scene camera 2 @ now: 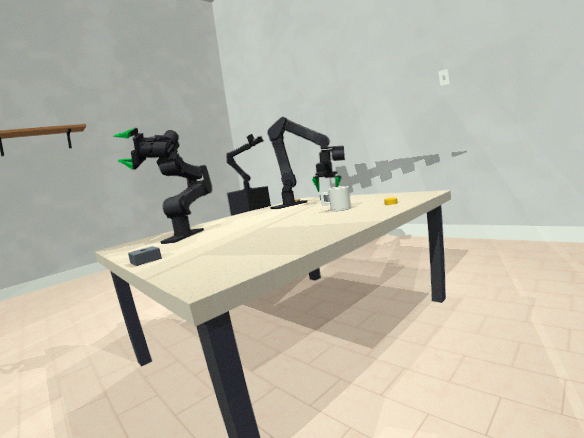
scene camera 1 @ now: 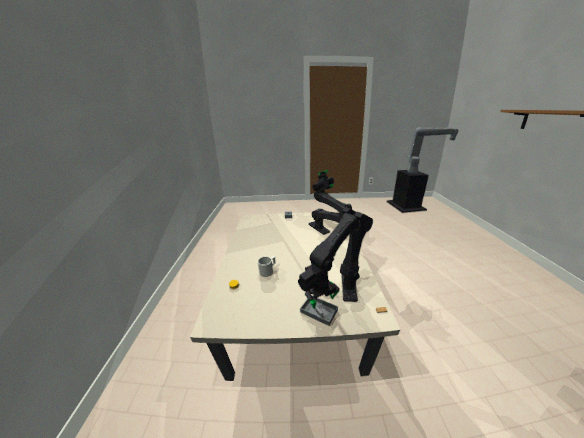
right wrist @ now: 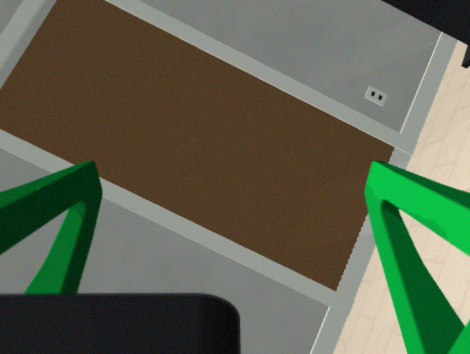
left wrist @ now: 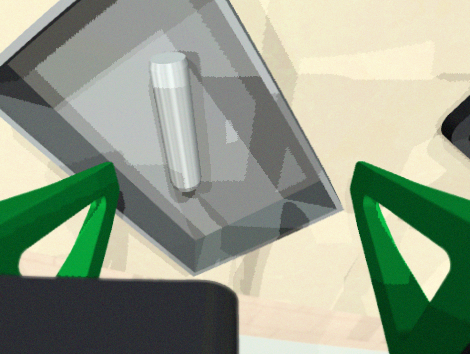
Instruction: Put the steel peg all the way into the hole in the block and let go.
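Where they show: left gripper, fingertip midpoint: (scene camera 2: 327, 191) (scene camera 1: 322, 303) (left wrist: 234, 175); right gripper, fingertip midpoint: (scene camera 2: 116, 148) (scene camera 1: 330, 175) (right wrist: 233, 176); left arm's base, link origin: (scene camera 2: 289, 205) (scene camera 1: 348, 286); right arm's base, link origin: (scene camera 2: 183, 236) (scene camera 1: 318, 228).
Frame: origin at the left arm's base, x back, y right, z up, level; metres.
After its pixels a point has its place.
The steel peg (left wrist: 176, 125) @(z 0.019, x -0.159, y -0.163 m) (scene camera 1: 321, 312) @(z 0.018, x -0.139, y -0.190 m) lies on its side in the grey tray (left wrist: 240, 232) @(z 0.014, x -0.092, y -0.210 m) (scene camera 1: 314, 319) @(z 0.001, x -0.164, y -0.217 m). My left gripper (scene camera 1: 323, 297) @(z 0.044, x -0.134, y -0.158 m) (scene camera 2: 327, 188) @(z 0.044, x -0.134, y -0.158 m) (left wrist: 234, 175) @(z 0.044, x -0.134, y -0.158 m) is open and points down over the tray; in the left wrist view the peg lies ahead of its fingertips, left of the middle, with nothing between them. The dark block (scene camera 1: 288, 215) @(z 0.026, x -0.441, y 0.766 m) (scene camera 2: 145, 256) @(z 0.019, x -0.478, y 0.801 m) sits at the other end of the table, with its hole in the top face. My right gripper (scene camera 1: 327, 178) @(z 0.371, x -0.099, y 0.785 m) (scene camera 2: 118, 148) @(z 0.371, x -0.099, y 0.785 m) (right wrist: 233, 176) @(z 0.371, x -0.099, y 0.785 m) is open and empty, raised high and facing the brown door.
A grey mug (scene camera 1: 265, 267) @(z 0.069, x -0.448, y 0.031 m) (scene camera 2: 340, 198) @(z 0.048, x -0.492, y 0.094 m) stands on the table (scene camera 1: 260, 320) @(z 0.000, x -0.406, y -0.252 m). A yellow disc (scene camera 1: 234, 284) @(z 0.019, x -0.598, y -0.069 m) (scene camera 2: 391, 201) @(z 0.012, x -0.623, y -0.041 m) lies near it. A small orange piece (scene camera 1: 381, 310) @(z 0.008, x 0.137, y -0.151 m) lies near the table corner. A pedestal (scene camera 1: 411, 191) (scene camera 2: 249, 200) with another arm stands on the floor.
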